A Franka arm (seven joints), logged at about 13 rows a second.
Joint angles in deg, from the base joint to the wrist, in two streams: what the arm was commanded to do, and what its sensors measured. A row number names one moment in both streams.
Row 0, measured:
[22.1 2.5 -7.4 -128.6 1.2 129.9 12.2]
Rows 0 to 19, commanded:
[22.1 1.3 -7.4 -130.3 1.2 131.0 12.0]
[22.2 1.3 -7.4 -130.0 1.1 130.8 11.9]
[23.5 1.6 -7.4 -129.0 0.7 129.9 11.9]
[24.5 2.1 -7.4 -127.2 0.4 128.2 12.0]
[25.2 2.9 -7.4 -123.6 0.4 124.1 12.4]
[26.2 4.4 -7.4 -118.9 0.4 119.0 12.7]
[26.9 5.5 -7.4 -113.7 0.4 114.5 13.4]
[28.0 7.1 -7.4 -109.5 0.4 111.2 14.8]
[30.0 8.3 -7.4 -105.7 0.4 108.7 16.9]
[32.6 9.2 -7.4 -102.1 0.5 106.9 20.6]
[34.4 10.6 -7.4 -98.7 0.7 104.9 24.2]
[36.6 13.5 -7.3 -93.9 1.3 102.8 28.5]
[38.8 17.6 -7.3 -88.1 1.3 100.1 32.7]
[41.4 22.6 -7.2 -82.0 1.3 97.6 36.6]
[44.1 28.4 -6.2 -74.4 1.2 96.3 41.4]
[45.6 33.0 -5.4 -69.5 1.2 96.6 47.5]
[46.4 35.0 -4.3 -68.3 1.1 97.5 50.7]
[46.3 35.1 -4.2 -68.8 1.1 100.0 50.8]
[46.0 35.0 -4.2 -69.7 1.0 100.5 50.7]
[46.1 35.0 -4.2 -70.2 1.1 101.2 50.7]
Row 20, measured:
[48.1 34.4 -4.5 -72.3 0.9 101.5 50.8]
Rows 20 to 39, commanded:
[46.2 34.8 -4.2 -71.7 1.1 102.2 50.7]
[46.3 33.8 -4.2 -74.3 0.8 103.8 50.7]
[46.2 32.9 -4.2 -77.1 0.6 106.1 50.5]
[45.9 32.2 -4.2 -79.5 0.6 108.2 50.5]
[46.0 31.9 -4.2 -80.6 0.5 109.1 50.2]
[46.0 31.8 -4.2 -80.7 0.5 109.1 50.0]
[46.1 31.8 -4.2 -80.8 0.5 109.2 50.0]
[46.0 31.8 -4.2 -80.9 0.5 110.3 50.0]
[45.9 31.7 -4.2 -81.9 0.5 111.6 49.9]
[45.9 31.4 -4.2 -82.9 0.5 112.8 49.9]
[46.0 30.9 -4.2 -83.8 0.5 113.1 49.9]
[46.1 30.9 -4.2 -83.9 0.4 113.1 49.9]
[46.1 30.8 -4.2 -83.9 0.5 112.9 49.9]
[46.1 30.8 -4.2 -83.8 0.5 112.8 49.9]
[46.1 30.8 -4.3 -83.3 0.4 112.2 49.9]
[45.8 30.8 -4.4 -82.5 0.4 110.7 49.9]
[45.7 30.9 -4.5 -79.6 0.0 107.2 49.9]
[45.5 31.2 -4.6 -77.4 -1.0 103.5 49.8]
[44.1 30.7 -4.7 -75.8 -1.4 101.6 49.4]
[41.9 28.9 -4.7 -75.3 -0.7 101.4 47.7]
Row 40, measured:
[45.5 31.2 -5.2 -77.3 -0.3 104.0 50.5]
